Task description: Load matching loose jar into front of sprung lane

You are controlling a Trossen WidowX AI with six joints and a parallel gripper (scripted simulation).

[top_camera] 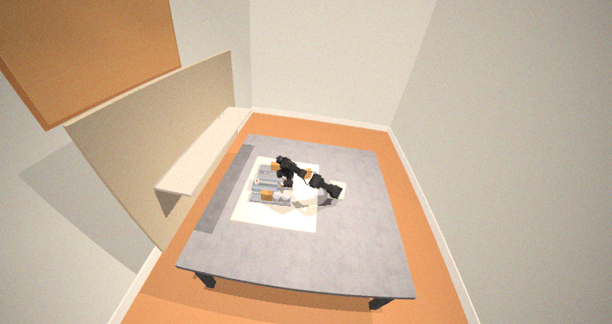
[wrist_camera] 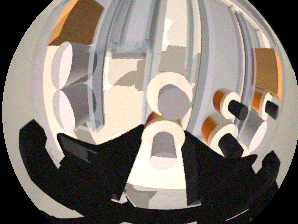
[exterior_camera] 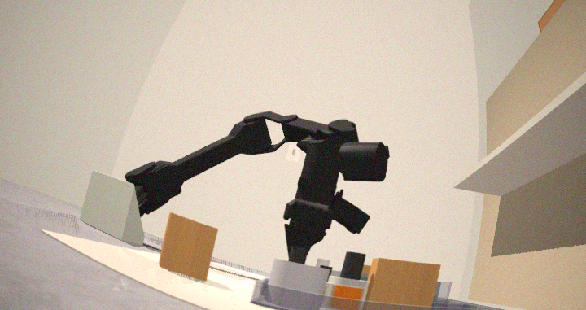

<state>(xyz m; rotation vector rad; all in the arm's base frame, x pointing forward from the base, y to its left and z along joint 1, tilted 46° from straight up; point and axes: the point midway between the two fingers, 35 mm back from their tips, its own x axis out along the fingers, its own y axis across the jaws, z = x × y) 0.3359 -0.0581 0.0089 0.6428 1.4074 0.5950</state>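
My gripper tip is 14 cm short of the pusher rack, 3 cm to the right of it and 2 cm above it.
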